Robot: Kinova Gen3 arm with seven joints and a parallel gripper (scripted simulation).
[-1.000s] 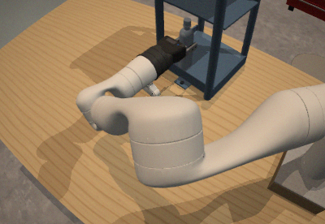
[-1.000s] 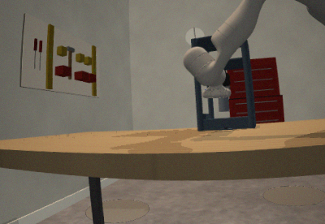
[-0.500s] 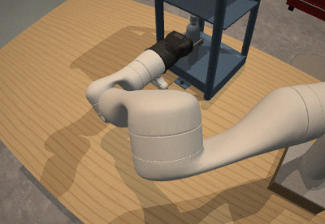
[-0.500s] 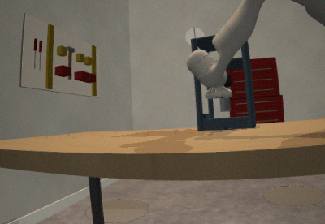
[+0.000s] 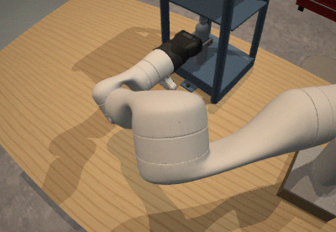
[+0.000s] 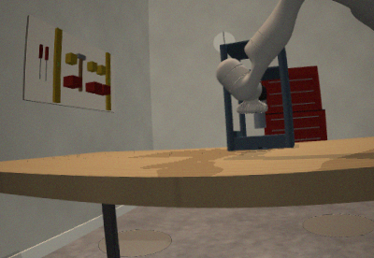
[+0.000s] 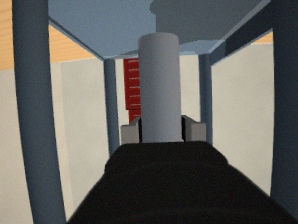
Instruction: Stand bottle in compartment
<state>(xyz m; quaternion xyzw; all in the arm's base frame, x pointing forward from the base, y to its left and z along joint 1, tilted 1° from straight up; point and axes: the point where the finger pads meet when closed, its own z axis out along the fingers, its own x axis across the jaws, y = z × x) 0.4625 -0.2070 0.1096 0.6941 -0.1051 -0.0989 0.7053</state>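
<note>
My gripper is now 3 cm below the grey bottle. Round my hand: shelving unit: 6 cm to the right, 3 cm above, 2 cm behind.
</note>
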